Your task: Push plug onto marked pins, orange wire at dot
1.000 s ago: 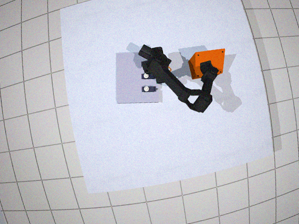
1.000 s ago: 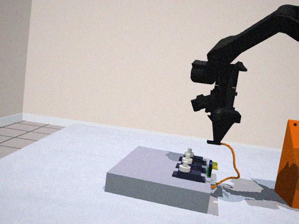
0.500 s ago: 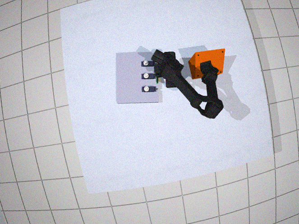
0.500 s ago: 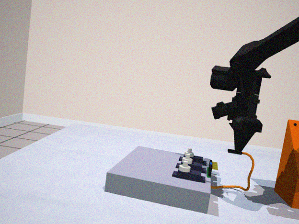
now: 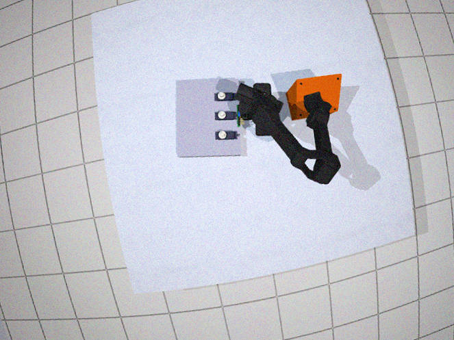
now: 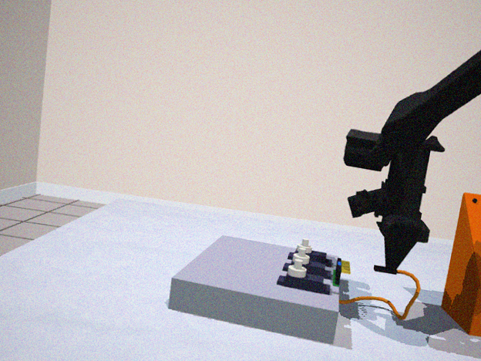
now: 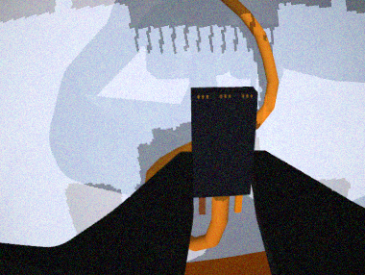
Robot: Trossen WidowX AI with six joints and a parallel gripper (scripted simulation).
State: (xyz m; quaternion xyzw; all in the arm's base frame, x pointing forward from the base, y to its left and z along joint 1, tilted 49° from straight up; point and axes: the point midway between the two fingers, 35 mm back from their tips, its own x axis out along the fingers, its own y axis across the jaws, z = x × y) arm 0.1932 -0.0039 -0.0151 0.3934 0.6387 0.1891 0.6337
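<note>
My gripper tip is now 80 mm short of the blue band and 20 mm to the left of it. From my gripper tip the other things lie so: black pin header (80 mm ahead, 20 mm to the right, 20 mm below); then green board (80 mm ahead, 30 mm below, 20 mm to the right); then pale dot (80 mm ahead, 30 mm to the right).
</note>
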